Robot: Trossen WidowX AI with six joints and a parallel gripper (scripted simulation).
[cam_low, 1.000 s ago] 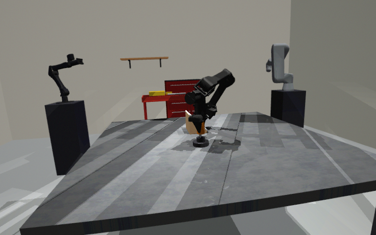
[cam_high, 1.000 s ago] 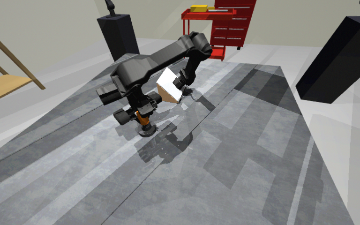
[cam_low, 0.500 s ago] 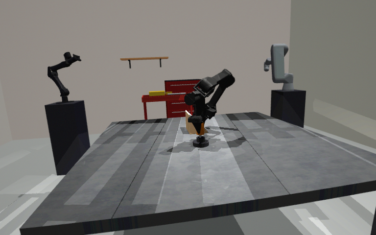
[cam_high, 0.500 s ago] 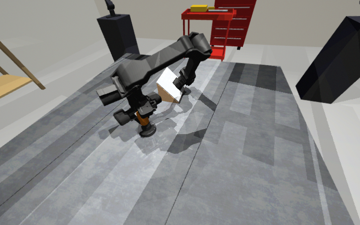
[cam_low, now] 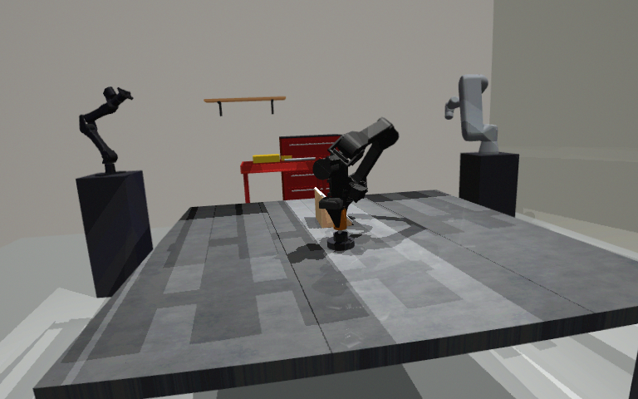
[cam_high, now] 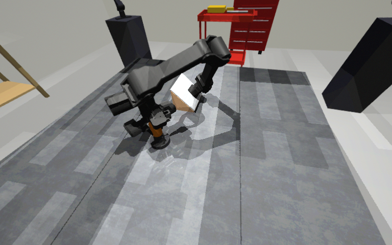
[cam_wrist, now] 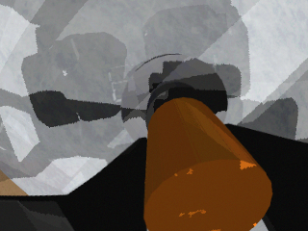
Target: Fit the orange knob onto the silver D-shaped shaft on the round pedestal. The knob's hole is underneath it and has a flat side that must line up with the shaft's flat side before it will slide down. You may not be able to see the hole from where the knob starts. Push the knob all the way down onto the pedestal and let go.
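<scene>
My gripper tip is 4 cm above the round pedestal. Also, from my gripper tip: orange knob (3 cm above).
</scene>
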